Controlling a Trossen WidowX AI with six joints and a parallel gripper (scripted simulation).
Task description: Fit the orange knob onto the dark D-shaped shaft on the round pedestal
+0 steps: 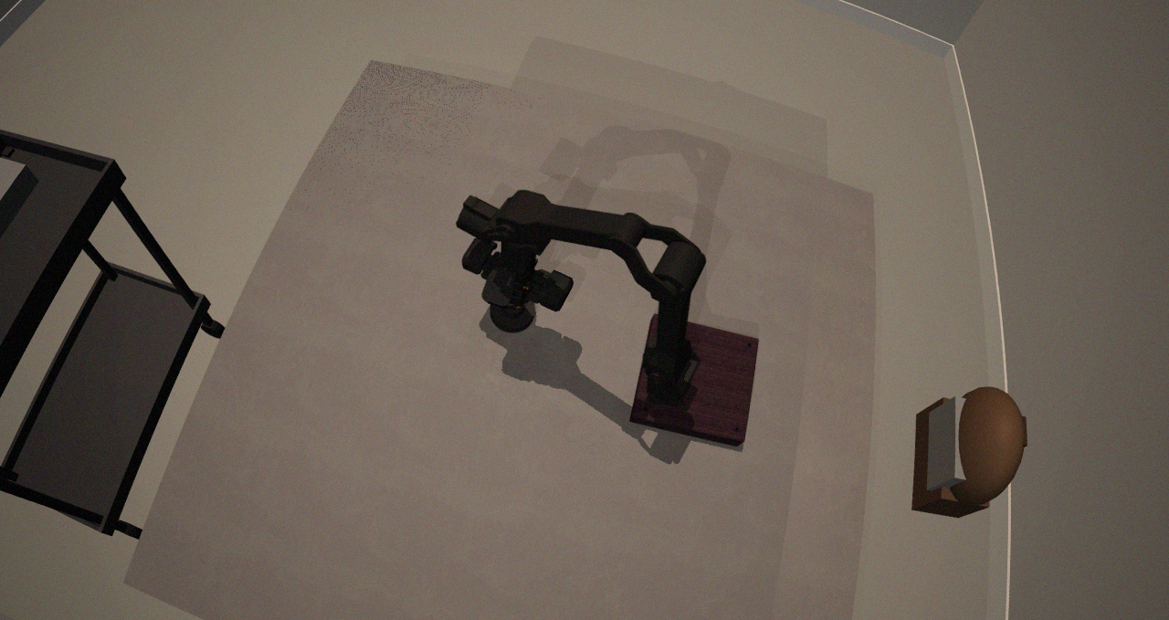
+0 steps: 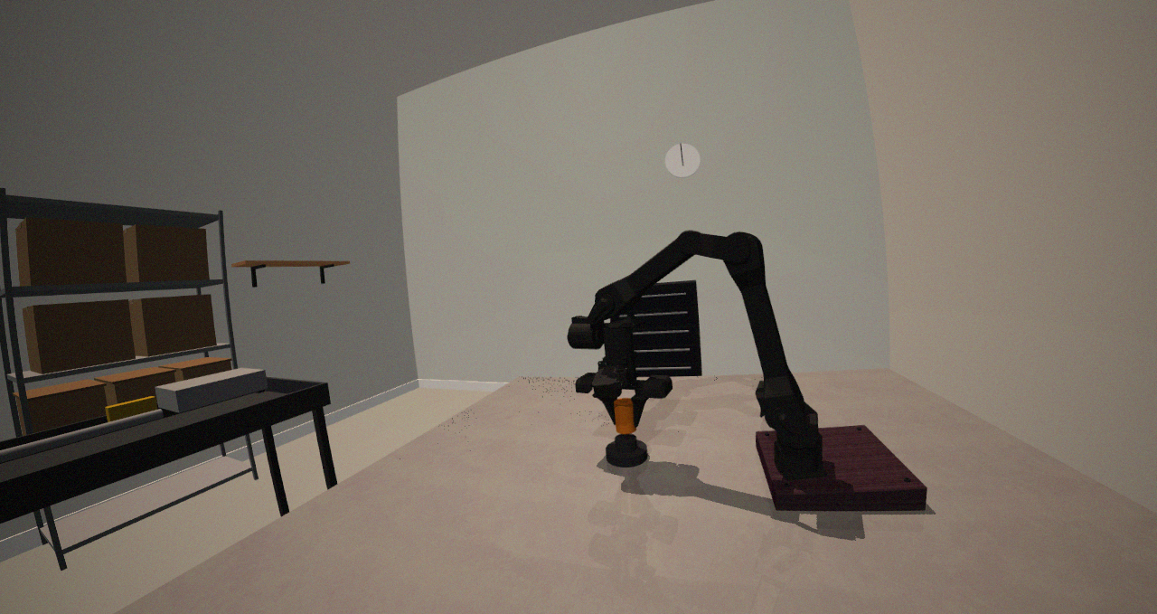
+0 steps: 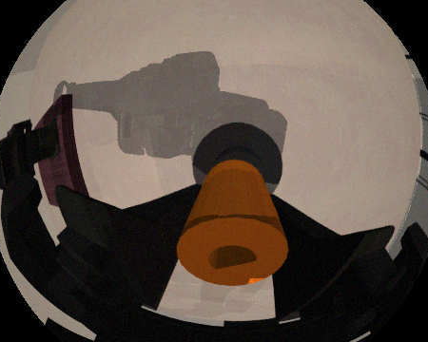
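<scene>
The orange knob lies 2 cm above my gripper tip. The rest, counted from my gripper tip: dark pedestal 4 cm below.
</scene>
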